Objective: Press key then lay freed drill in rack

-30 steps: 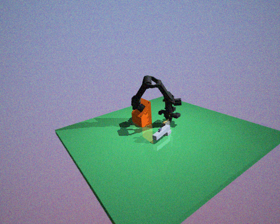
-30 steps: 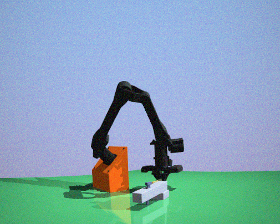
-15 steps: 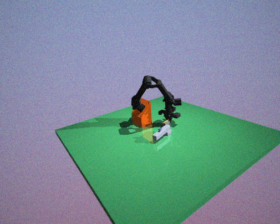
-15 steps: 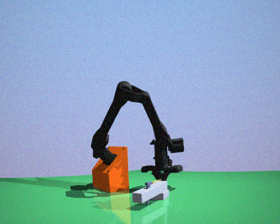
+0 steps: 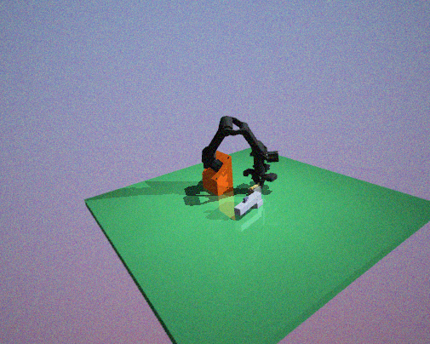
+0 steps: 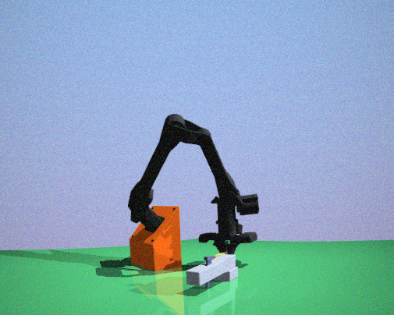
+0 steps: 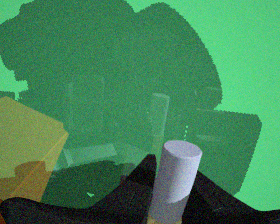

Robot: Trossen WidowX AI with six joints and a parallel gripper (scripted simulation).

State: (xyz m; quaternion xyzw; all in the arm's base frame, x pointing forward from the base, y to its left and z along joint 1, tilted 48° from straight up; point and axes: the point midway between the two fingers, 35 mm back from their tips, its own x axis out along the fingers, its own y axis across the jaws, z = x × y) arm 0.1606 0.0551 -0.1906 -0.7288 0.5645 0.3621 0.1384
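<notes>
Right now the drill is 40 mm to the right of my gripper tip, 30 mm above it and 10 mm ahead of it. The rest, counted from my gripper tip: pale grey block 180 mm to the right, 150 mm ahead, 30 mm above; then slim blue-grey key 200 mm to the right, 160 mm ahead, 40 mm above.
</notes>
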